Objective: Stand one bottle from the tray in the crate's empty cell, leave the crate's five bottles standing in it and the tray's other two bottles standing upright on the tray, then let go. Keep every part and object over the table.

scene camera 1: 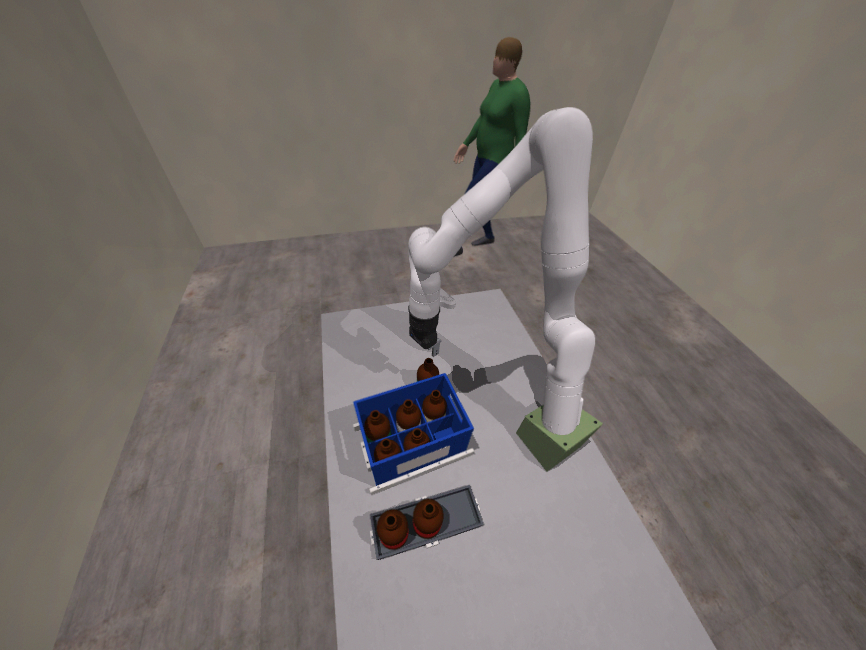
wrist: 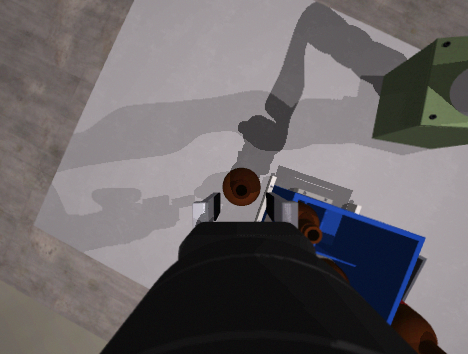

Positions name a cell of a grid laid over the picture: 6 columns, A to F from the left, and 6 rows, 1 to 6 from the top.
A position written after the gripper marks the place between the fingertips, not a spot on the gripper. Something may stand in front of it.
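The gripper can be seen in scene camera 1 (C4), and it is visible in the wrist view (D4) too.
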